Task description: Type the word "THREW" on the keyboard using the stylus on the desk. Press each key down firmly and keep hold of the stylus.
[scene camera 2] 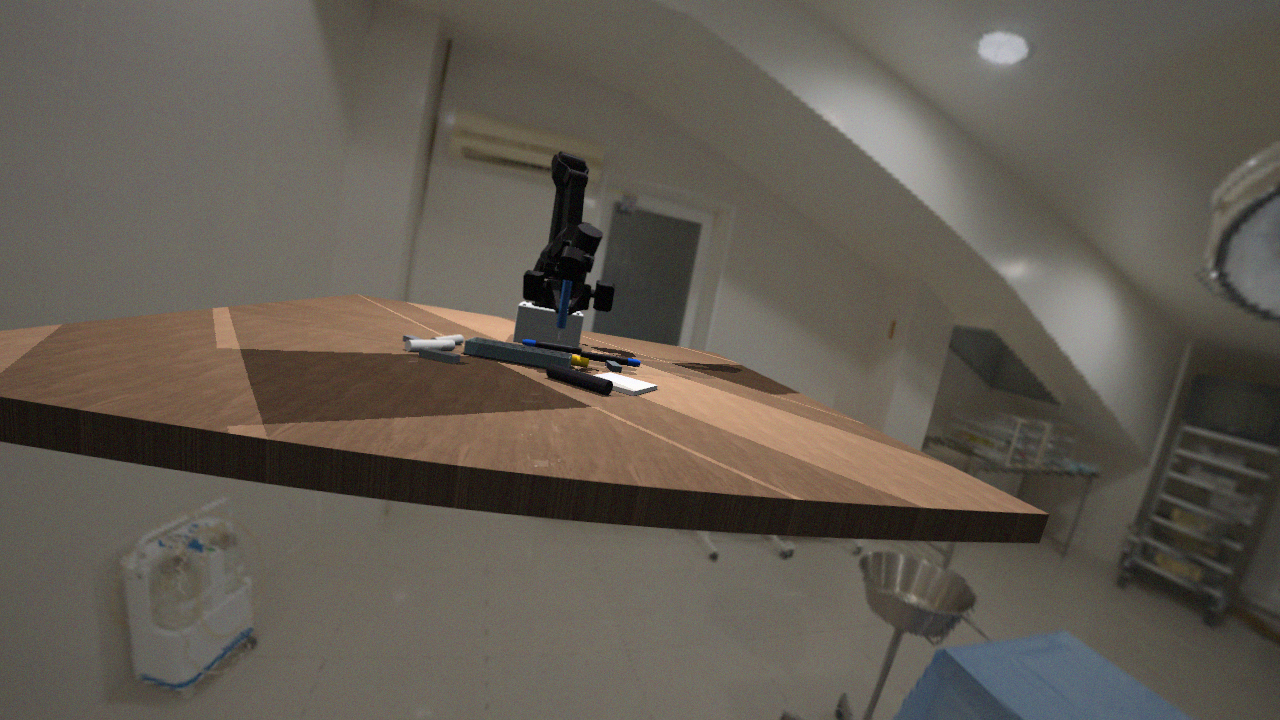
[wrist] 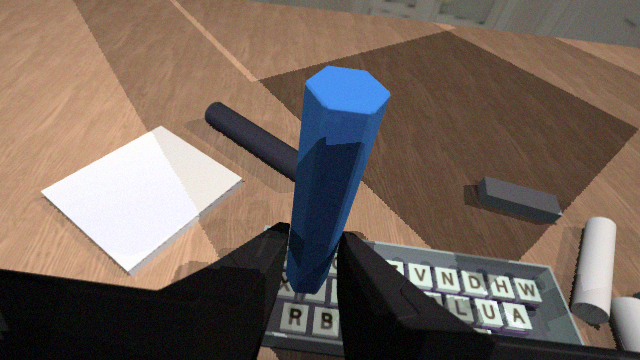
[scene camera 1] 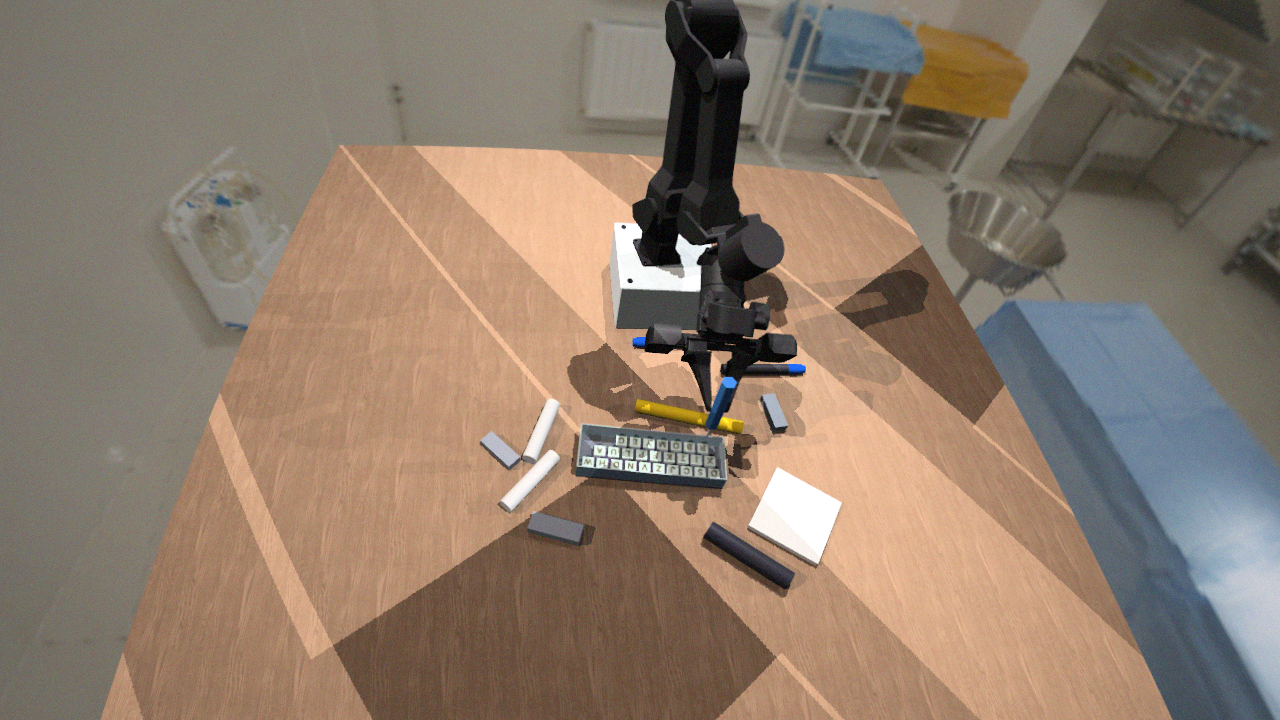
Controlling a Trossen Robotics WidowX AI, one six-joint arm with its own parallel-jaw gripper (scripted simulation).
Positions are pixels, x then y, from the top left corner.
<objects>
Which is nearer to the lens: the blue stylus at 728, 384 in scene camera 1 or the grey block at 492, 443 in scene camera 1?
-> The blue stylus.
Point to a white cylinder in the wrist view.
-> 591, 303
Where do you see a blue stylus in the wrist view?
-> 343, 108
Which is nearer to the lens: the blue stylus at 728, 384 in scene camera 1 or the white cylinder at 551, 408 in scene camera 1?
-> The blue stylus.
</objects>
